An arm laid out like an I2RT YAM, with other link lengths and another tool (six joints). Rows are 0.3 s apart.
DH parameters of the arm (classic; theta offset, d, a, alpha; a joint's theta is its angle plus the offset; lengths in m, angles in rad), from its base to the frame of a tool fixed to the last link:
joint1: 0 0.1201 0.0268 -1.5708
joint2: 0 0 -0.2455 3.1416
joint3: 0.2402 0 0.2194 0
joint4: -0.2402 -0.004 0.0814 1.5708
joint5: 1.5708 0.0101 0 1.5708
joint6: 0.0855 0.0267 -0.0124 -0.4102
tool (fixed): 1.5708 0.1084 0 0
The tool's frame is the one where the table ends.
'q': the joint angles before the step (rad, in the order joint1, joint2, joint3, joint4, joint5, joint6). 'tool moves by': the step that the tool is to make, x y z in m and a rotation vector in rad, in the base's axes. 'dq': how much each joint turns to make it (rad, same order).
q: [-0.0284, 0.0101, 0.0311, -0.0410, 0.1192, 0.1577]
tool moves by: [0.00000, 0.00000, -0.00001, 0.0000, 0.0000, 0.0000]
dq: [0.0000, 0.0000, 0.0000, 0.0000, 0.0000, 0.0000]
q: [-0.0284, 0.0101, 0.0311, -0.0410, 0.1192, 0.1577]
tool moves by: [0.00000, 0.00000, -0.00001, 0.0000, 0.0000, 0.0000]
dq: [0.0000, 0.0000, 0.0000, 0.0000, 0.0000, 0.0000]
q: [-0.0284, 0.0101, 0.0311, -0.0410, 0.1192, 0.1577]
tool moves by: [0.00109, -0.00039, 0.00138, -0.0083, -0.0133, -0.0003]
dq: [0.0000, 0.0000, -0.0069, 0.0214, 0.0004, -0.0080]
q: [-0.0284, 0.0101, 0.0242, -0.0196, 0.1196, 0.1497]
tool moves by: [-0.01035, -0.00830, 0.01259, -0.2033, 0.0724, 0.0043]
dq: [0.0000, 0.0152, 0.1167, -0.1435, 0.0012, -0.2068]
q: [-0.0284, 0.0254, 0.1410, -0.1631, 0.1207, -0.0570]
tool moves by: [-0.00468, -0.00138, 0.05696, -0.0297, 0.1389, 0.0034]
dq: [0.0000, 0.2884, 0.3608, -0.2064, 0.0005, -0.0340]
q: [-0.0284, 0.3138, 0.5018, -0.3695, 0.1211, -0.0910]
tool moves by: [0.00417, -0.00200, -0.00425, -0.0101, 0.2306, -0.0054]
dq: [0.0001, 0.2338, 0.1629, -0.1575, 0.0100, -0.0144]
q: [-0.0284, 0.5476, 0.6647, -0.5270, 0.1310, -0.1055]
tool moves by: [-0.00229, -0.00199, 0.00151, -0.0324, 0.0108, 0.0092]
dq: [0.0001, -0.0007, 0.0130, -0.0191, 0.0047, -0.0339]
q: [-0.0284, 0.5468, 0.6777, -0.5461, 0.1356, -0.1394]
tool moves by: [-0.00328, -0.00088, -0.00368, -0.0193, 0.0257, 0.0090]
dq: [0.0000, 0.0000, 0.0007, -0.0229, 0.0001, -0.0221]
